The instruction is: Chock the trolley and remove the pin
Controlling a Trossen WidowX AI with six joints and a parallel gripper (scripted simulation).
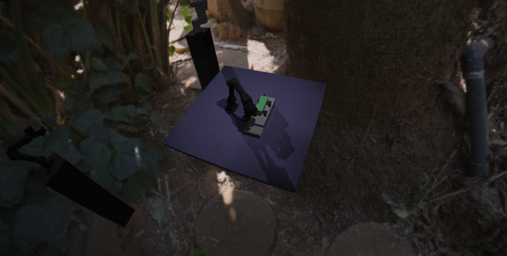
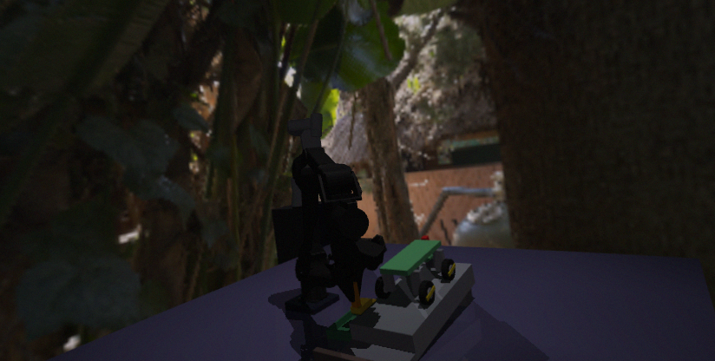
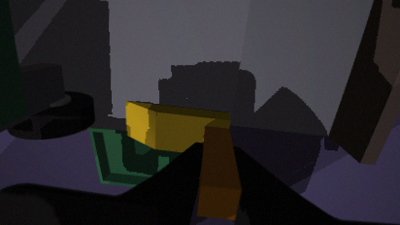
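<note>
Right now my gripper tip is 5 cm short of the stop pin, 28 cm to the right of it and 3 cm below it. Round my gripper tip: brown strip: 5 cm ahead, 11 cm to the right, 7 cm below; yellow chock: 2 cm to the left, 1 cm below; green-decked trolley: 7 cm ahead, 16 cm to the left, 1 cm above.
</note>
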